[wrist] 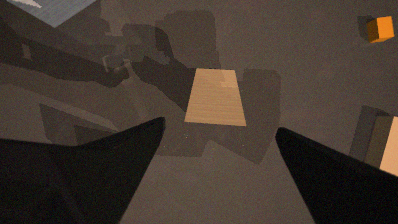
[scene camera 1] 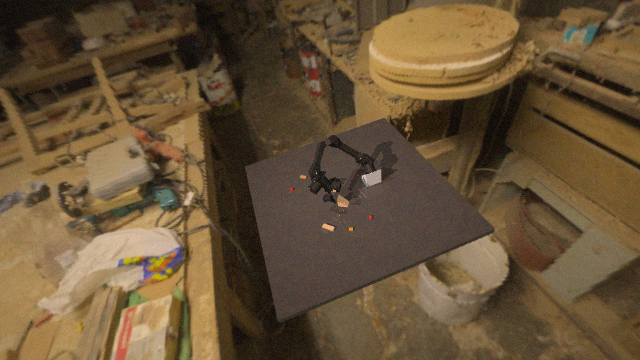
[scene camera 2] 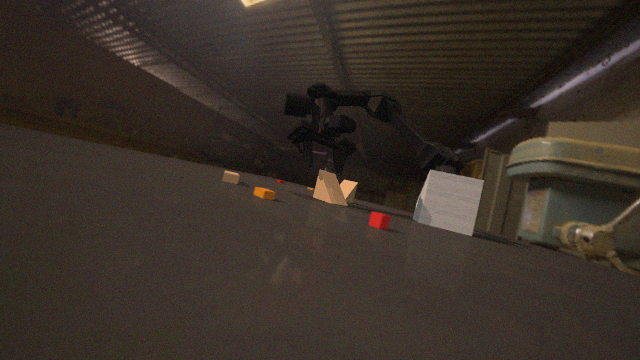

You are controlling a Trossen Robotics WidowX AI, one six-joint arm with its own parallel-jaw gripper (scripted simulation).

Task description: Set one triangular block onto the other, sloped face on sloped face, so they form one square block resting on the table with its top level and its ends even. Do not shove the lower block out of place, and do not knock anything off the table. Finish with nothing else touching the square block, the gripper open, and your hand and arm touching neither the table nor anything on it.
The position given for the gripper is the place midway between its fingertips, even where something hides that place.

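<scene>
Open and holding nothing, the gripper [scene camera 2: 325, 171] is visible in the wrist view as well, where it is the gripper [wrist: 219, 127]. The scene also has a tan triangular block [scene camera 2: 327, 188].
</scene>
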